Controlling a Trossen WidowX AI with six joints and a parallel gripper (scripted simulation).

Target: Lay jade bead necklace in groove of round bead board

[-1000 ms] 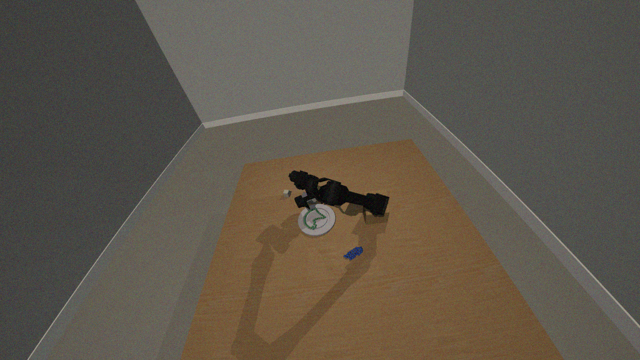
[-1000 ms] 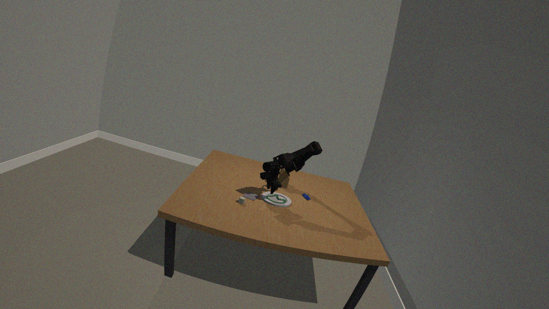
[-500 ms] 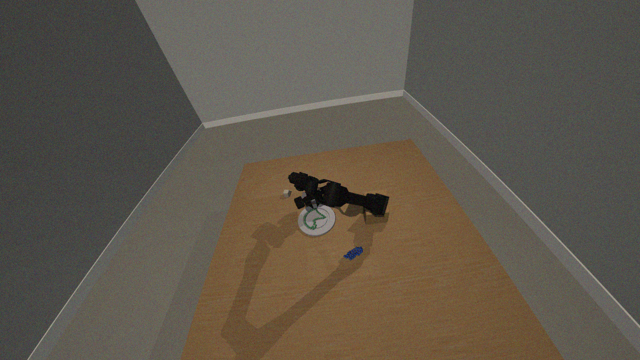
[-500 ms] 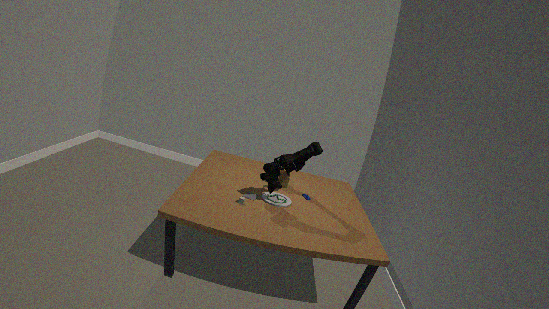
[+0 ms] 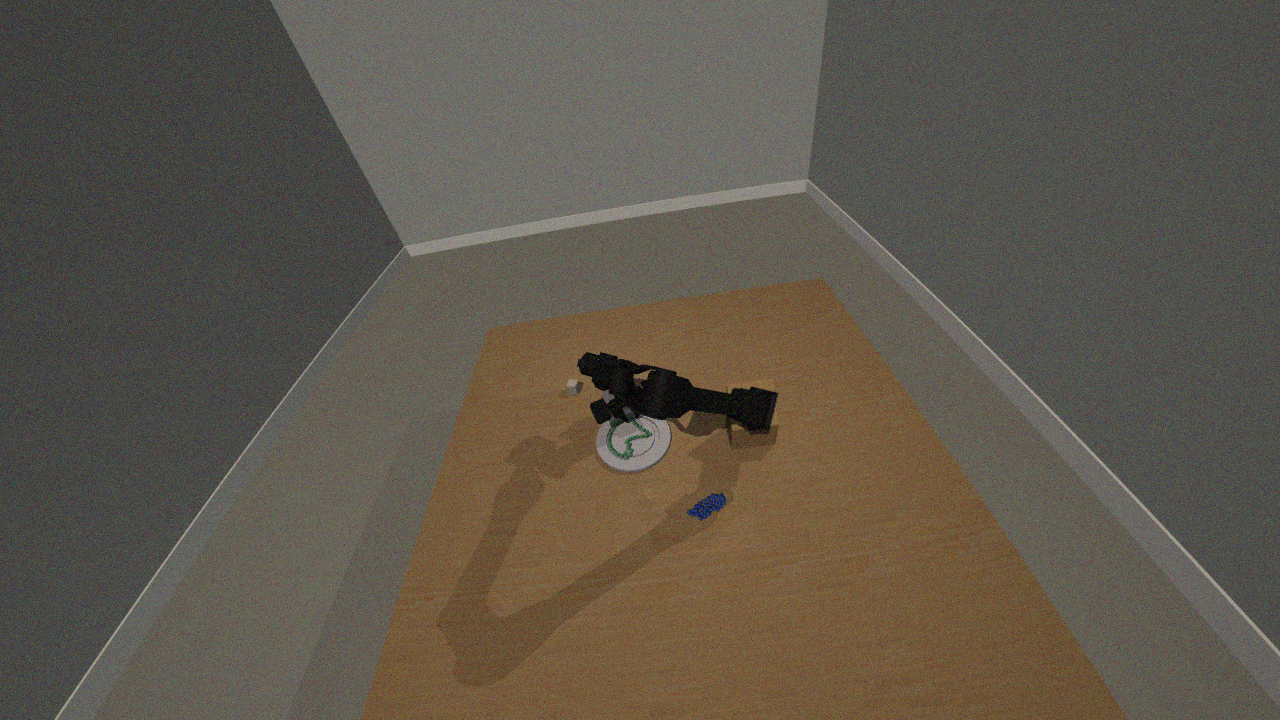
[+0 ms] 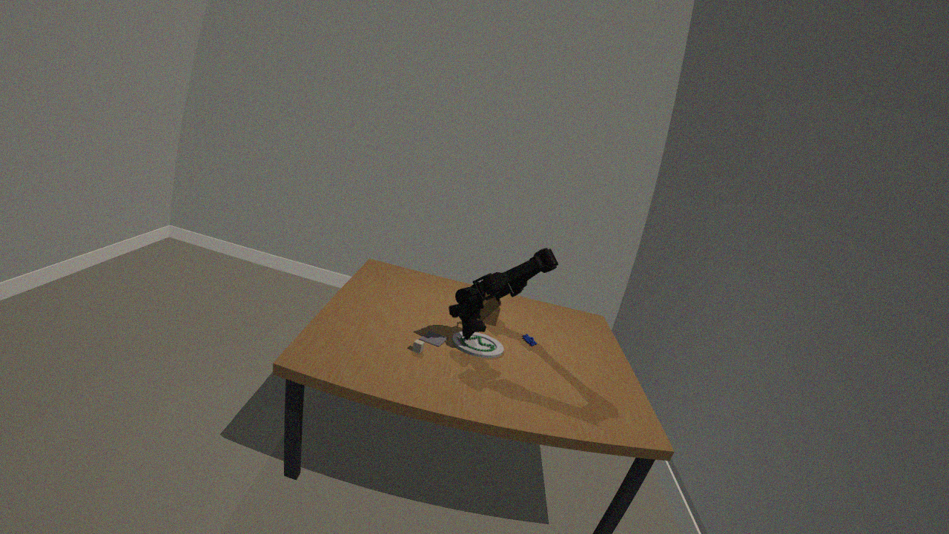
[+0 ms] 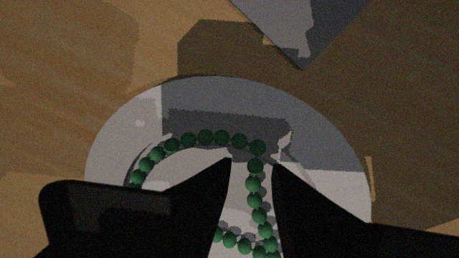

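Right now the round bead board is 5 cm to the left of my gripper tip and 1 cm below it. Round my gripper tip: pale block: 18 cm ahead, 15 cm to the right; then flat grey plate: 4 cm ahead, 11 cm to the right, 2 cm below.
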